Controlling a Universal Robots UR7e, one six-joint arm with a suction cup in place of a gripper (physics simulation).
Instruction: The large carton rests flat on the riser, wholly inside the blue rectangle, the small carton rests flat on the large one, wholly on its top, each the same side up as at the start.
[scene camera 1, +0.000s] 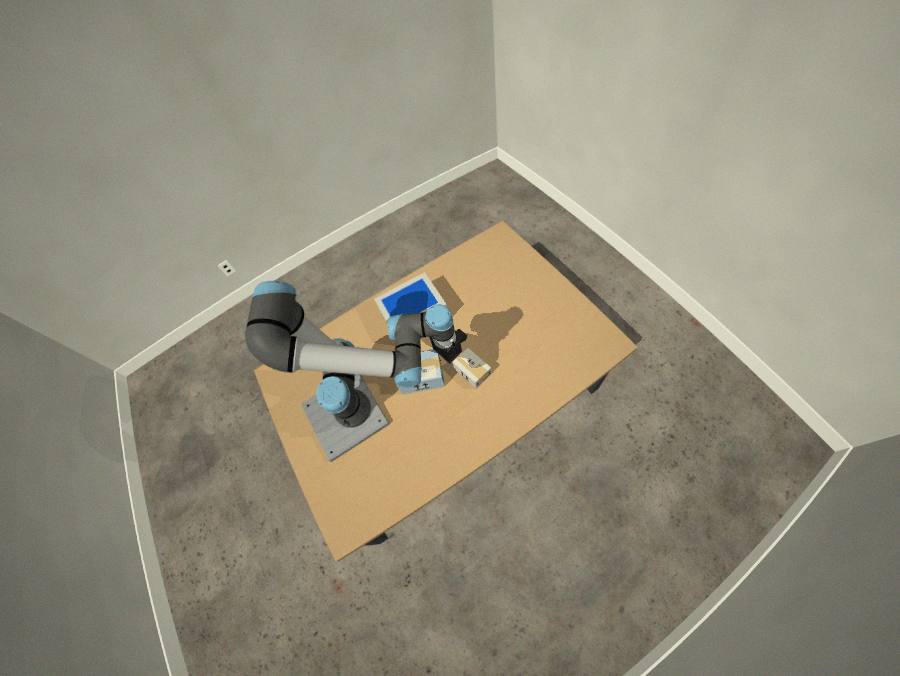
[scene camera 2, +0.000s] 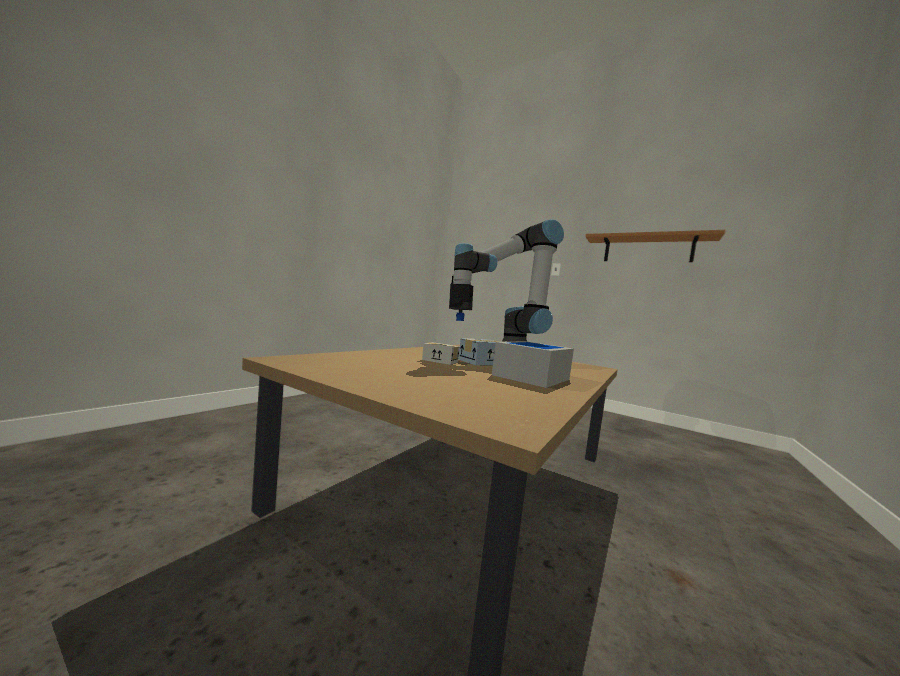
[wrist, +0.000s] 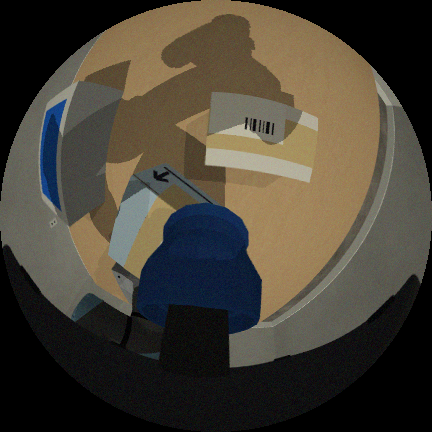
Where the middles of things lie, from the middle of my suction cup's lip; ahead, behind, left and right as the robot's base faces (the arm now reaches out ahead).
Labels:
My suction cup is 15 cm above the small carton (scene camera 1: 467, 364), 6 cm short of it and 5 cm to the left of it. Also, from my suction cup: large carton (scene camera 1: 431, 374): 14 cm below, 10 cm behind, 9 cm to the left; riser (scene camera 2: 543, 365): 33 cm to the left, 13 cm below, 8 cm ahead.

